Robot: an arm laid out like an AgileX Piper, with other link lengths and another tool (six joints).
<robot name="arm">
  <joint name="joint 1" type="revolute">
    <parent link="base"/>
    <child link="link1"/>
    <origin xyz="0 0 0.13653" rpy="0 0 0"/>
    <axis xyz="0 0 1"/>
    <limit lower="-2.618" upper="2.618"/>
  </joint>
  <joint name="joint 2" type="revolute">
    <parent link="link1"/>
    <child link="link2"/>
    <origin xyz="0 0 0" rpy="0 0 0"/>
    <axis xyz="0 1 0"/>
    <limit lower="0" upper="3.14"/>
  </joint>
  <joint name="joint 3" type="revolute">
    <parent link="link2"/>
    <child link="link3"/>
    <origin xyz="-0.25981 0 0.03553" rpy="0 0 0"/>
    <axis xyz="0 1 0"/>
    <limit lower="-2.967" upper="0"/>
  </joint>
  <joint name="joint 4" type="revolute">
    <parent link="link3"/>
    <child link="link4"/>
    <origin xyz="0.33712 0 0.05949" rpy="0 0 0"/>
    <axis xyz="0.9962 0 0.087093"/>
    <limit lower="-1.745" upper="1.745"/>
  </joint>
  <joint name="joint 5" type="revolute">
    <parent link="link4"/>
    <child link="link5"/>
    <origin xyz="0 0 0" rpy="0 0 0"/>
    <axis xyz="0 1 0"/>
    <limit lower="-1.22" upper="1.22"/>
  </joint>
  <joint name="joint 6" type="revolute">
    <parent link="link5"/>
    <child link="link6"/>
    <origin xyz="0.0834 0 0.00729" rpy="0 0 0"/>
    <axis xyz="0.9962 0 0.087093"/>
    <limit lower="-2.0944" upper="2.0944"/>
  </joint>
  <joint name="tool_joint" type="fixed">
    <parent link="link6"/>
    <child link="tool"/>
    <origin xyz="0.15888 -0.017 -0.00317" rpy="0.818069 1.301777 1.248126"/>
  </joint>
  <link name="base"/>
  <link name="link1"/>
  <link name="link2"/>
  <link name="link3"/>
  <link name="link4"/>
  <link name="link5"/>
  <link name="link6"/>
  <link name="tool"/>
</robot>
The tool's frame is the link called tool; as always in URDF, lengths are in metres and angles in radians.
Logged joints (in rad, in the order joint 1, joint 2, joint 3, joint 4, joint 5, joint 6), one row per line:
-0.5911, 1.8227, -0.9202, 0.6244, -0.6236, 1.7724
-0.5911, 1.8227, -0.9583, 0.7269, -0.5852, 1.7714
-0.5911, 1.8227, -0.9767, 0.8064, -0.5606, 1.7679
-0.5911, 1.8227, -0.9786, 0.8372, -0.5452, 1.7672
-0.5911, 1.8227, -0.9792, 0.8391, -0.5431, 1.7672
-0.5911, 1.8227, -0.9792, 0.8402, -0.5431, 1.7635
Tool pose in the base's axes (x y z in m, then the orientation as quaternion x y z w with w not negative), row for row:
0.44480, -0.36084, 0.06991, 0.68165, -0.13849, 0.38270, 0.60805
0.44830, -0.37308, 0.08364, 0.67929, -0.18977, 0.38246, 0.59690
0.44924, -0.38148, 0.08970, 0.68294, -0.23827, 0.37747, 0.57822
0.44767, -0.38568, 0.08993, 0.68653, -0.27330, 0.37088, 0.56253
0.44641, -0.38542, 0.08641, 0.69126, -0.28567, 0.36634, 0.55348
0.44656, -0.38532, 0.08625, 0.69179, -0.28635, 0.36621, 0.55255
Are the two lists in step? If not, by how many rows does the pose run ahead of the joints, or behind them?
The pose runs 1 row behind the joints: the pose in row i belongs to the joints in row i - 1.
